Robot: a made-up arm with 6 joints. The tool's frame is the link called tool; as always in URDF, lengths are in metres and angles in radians. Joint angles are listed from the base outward.
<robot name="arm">
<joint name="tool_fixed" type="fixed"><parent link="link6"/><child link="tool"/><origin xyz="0 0 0" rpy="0 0 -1.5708"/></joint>
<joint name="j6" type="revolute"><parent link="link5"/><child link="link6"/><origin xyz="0.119 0 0" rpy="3.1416 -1.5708 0"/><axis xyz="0 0 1"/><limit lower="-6.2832" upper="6.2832"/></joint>
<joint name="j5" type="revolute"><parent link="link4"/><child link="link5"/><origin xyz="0 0 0" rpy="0 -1.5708 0"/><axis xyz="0 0 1"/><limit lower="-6.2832" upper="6.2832"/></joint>
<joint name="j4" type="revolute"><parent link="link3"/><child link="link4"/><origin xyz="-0.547 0 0" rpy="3.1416 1.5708 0"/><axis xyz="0 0 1"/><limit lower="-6.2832" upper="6.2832"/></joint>
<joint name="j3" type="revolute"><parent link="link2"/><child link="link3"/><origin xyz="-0.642 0 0"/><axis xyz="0 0 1"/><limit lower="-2.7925" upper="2.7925"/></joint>
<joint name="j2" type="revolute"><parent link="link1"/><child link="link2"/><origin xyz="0 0.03 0" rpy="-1.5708 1.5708 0"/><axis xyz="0 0 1"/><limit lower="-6.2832" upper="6.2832"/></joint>
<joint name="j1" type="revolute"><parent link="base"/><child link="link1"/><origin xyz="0 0 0.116"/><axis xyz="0 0 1"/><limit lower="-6.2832" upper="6.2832"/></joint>
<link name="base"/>
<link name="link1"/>
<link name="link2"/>
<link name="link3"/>
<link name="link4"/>
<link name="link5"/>
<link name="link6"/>
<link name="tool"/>
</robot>
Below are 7 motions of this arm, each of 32 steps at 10 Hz.
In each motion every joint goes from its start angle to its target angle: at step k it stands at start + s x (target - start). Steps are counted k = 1, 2, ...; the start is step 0. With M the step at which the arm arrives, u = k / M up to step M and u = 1 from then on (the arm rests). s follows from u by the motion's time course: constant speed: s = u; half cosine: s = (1 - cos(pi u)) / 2; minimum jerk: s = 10 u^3 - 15 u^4 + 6 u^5.
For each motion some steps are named. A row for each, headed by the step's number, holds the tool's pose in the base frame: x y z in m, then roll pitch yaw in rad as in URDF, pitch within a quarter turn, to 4 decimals.
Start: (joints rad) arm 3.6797 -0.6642 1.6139 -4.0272 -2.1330 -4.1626
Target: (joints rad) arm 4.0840 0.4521 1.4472 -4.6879 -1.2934 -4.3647
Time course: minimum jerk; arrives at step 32
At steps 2, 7, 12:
2: -0.0560 0.0226 0.8513 -2.5356 -0.4386 0.9045
7: -0.1105 -0.0065 0.8560 -2.4857 -0.4992 0.9344
12: -0.2569 -0.1090 0.8457 -2.3458 -0.6861 1.0330

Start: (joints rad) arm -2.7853 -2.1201 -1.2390 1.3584 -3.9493 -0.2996
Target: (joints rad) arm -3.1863 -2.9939 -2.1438 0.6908 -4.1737 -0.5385
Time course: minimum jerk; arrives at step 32
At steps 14, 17, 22, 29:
14: 0.0838 -0.0979 -0.7071 1.4479 -0.3962 1.0455
17: -0.0851 -0.1220 -0.6540 1.7826 -0.2105 0.9046
22: -0.2907 -0.1102 -0.5140 2.2567 0.0904 0.7743
29: -0.3817 -0.0795 -0.3954 2.5762 0.2889 0.7407

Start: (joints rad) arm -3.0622 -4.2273 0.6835 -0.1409 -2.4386 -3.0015
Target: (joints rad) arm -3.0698 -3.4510 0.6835 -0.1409 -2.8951 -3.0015
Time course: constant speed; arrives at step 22
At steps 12, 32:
12: -0.4330 -0.0701 -0.8313 -0.0750 -0.4695 0.3749
32: -0.0619 -0.0386 -0.9078 -0.1601 -0.6006 0.4092

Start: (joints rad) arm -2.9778 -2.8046 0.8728 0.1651 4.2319 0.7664
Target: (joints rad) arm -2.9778 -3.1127 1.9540 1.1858 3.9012 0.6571
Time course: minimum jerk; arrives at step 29
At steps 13, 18, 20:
13: 0.5974 0.1221 -0.6163 -3.0448 0.8512 -0.3400
18: 0.5311 0.1284 -0.4863 -2.5106 0.7559 0.1657
20: 0.5003 0.1266 -0.4420 -2.3792 0.6801 0.3115

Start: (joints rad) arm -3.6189 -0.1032 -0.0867 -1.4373 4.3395 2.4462
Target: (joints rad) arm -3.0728 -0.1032 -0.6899 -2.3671 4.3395 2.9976
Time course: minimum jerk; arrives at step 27
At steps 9, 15, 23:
9: 0.1524 -0.2082 1.2353 -1.9842 0.6140 2.3526
15: 0.2695 -0.1724 1.2071 -1.7110 0.7010 2.3527
23: 0.3698 -0.0893 1.1677 -1.2682 0.8516 2.6044

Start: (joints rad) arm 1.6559 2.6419 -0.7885 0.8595 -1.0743 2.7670
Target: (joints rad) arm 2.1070 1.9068 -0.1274 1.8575 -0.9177 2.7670
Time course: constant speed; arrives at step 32
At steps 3, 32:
3: -0.0658 0.9437 -0.5319 -0.9948 -0.8659 -1.1951
32: -0.5642 1.0681 -0.2501 -1.9471 -0.3469 -0.2775

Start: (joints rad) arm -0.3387 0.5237 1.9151 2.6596 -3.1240 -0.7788
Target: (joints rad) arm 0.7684 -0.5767 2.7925 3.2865 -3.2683 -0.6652
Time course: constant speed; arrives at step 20
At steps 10, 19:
10: 0.2853 0.0941 0.4685 -0.4577 0.6308 2.6474
19: 0.0030 0.0401 0.4221 -0.6309 0.5230 2.9024

